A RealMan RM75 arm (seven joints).
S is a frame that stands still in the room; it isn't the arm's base.
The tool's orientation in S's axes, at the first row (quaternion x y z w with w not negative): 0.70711, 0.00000, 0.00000, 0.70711
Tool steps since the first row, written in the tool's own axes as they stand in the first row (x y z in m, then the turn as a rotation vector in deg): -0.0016, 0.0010, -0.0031, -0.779, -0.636, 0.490; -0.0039, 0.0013, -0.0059, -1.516, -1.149, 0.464; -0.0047, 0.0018, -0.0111, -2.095, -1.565, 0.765; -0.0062, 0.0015, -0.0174, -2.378, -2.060, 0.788; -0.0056, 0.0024, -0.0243, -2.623, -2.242, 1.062
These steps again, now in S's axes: -0.0016, 0.0031, 0.0010, -0.779, -0.490, -0.636; -0.0039, 0.0059, 0.0013, -1.516, -0.464, -1.149; -0.0047, 0.0111, 0.0018, -2.095, -0.765, -1.565; -0.0062, 0.0174, 0.0015, -2.378, -0.788, -2.060; -0.0056, 0.0243, 0.0024, -2.623, -1.062, -2.242
